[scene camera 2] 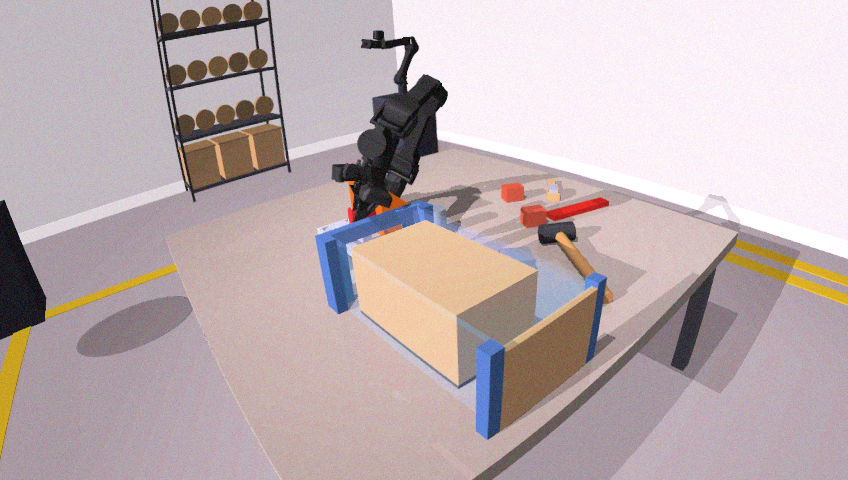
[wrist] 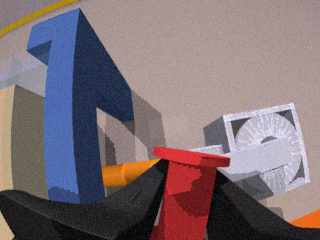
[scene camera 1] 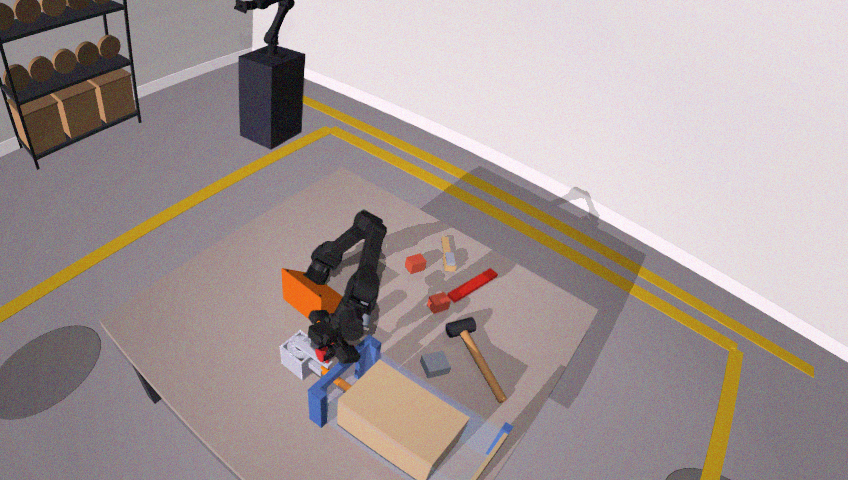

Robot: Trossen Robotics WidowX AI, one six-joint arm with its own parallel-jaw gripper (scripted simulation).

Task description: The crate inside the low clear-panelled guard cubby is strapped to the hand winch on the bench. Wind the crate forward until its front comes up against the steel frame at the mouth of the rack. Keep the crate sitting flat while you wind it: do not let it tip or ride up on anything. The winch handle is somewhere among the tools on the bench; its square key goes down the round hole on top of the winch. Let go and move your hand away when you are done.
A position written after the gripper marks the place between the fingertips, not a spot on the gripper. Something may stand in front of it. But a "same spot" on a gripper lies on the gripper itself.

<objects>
gripper: scene camera 2 355, 222; wrist; scene camera 1
mallet: scene camera 2; scene camera 1; not seen in the wrist view (out of frame)
same spot on gripper: (scene camera 1: 330, 352) = (wrist: 99, 204)
same spot on mallet: (scene camera 1: 462, 327) = (scene camera 2: 557, 228)
</objects>
